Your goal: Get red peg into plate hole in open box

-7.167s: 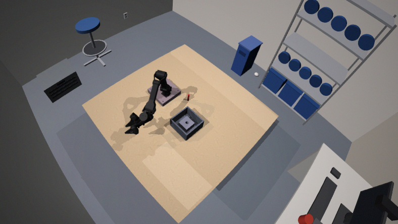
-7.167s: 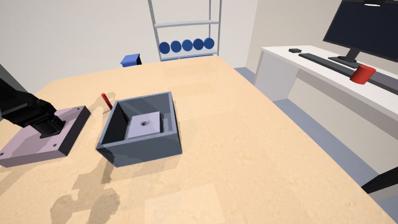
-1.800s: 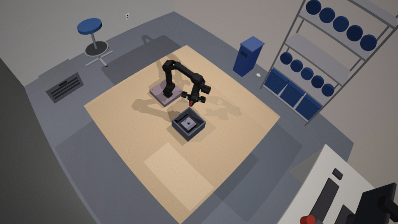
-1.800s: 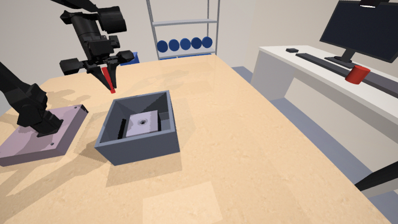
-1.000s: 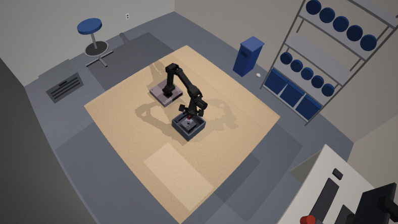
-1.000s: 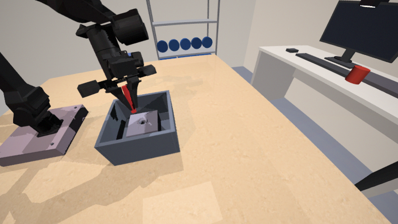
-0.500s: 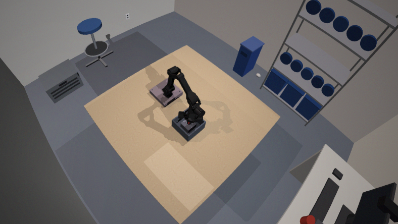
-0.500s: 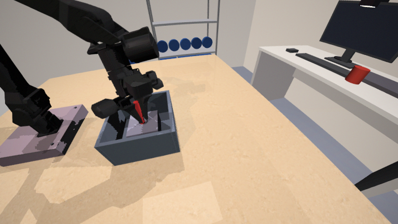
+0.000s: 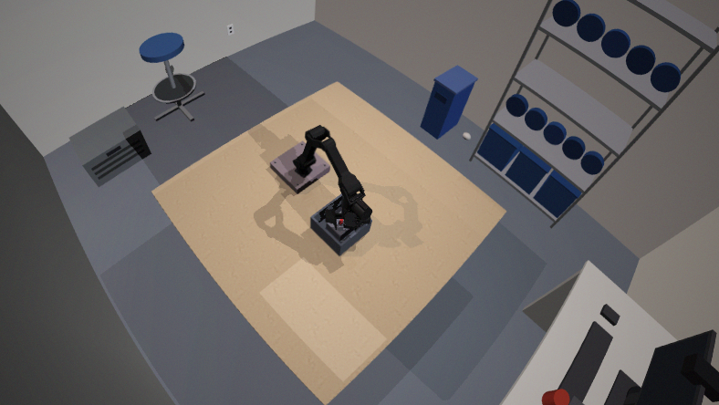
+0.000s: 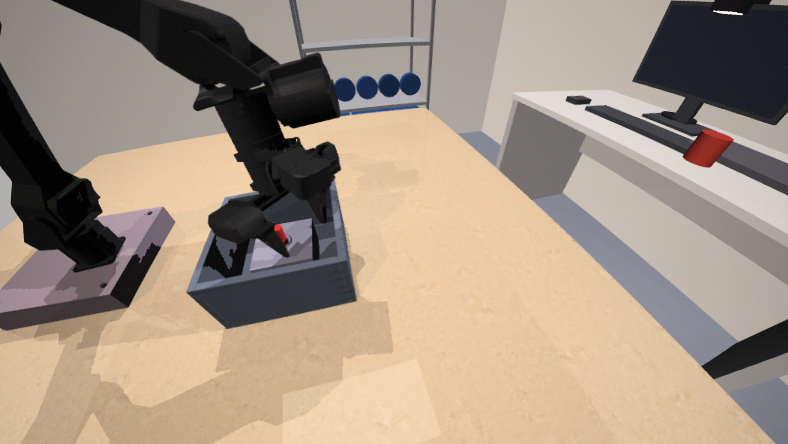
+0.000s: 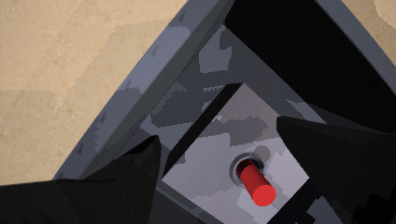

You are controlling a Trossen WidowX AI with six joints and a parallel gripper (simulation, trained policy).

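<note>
The red peg lies 40 mm behind my gripper tip, 20 mm below it and 10 mm to the left of it. Round my gripper tip: grey box (40 mm below, 40 mm behind, 10 mm to the left); then pale plate (40 mm behind, 20 mm below, 10 mm to the left).
</note>
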